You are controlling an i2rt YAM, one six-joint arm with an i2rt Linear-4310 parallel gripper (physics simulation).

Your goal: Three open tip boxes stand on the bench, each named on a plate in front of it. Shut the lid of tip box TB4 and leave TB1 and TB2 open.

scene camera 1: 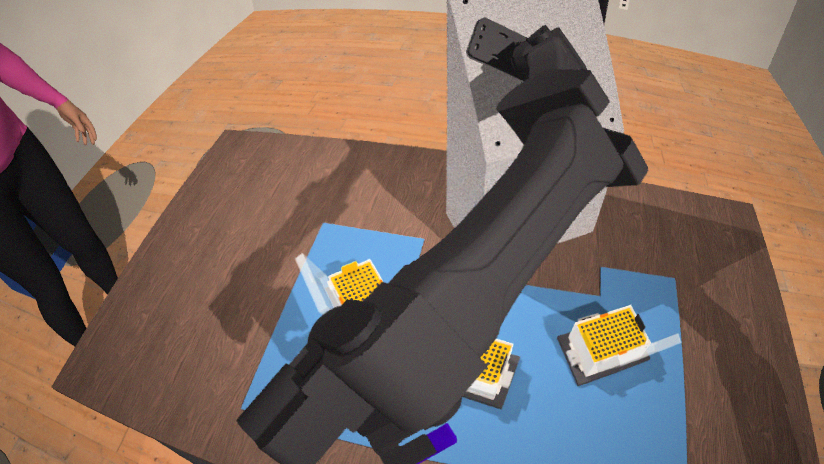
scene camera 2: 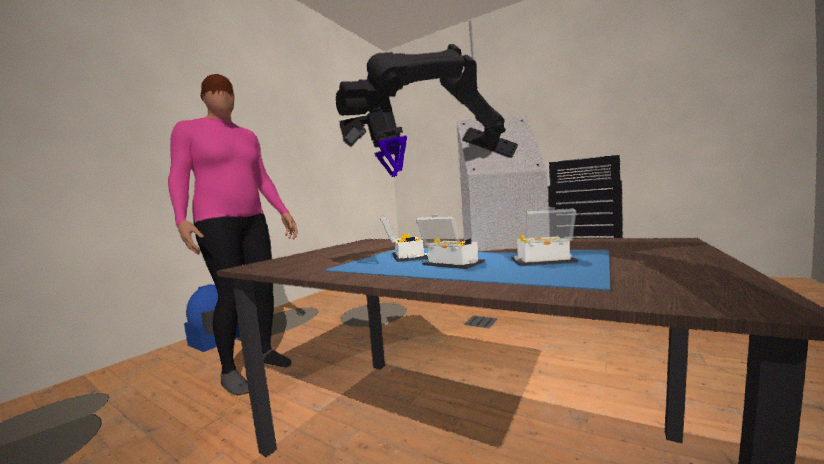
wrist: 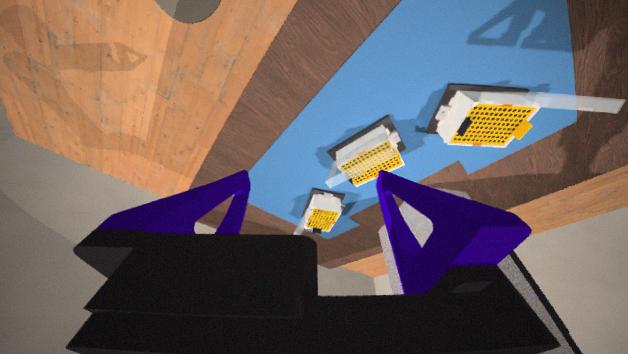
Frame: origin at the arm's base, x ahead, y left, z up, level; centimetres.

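Seen in the pictures: gripper, fingertip midpoint: (scene camera 2: 396,174) (wrist: 313,177); arm's base, link origin: (scene camera 1: 526,60) (scene camera 2: 489,143).
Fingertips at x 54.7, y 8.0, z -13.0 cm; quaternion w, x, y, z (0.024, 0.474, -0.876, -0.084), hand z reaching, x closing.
Observation:
Pixels of each thing's top centre, then the offset from my fingertips to it. Level surfaces: height alone.
- Tip box TB4, top centre: (scene camera 1: 361,287) (wrist: 496,131) (scene camera 2: 407,235) dx -22.8, dy -23.0, dz -19.0 cm
- right box, top centre: (scene camera 1: 616,329) (scene camera 2: 542,234) (wrist: 321,225) dx -34.6, dy +20.5, dz -19.0 cm
- blue mat, surface height: dz -26.4 cm
- brown wooden bench, surface height: dz -26.7 cm
Tip box TB4 (scene camera 1: 357,282) (scene camera 2: 410,249) (wrist: 495,122), white with a yellow rack, stands at the left, partly behind the arm in scene camera 1. Its clear lid (scene camera 1: 314,285) (scene camera 2: 387,228) (wrist: 582,102) stands open, leaning outward. The middle box (scene camera 1: 493,366) (scene camera 2: 452,253) (wrist: 372,162) has its lid (scene camera 2: 438,227) up. The right box (scene camera 1: 614,334) (scene camera 2: 543,251) (wrist: 322,215) has its lid (scene camera 1: 663,344) (scene camera 2: 550,223) up. No name plate is readable. My gripper (scene camera 1: 442,438) (scene camera 2: 394,171) (wrist: 313,177) is open and empty, high above the bench, touching no box.
The boxes stand on dark bases on a blue mat (scene camera 1: 576,426) (scene camera 2: 588,276) (wrist: 400,60), on a brown wooden bench (scene camera 1: 190,201) (scene camera 2: 663,270). The grey pedestal (scene camera 1: 469,190) (scene camera 2: 501,207) stands behind the bench. A person in pink (scene camera 1: 11,126) (scene camera 2: 222,167) stands at the left.

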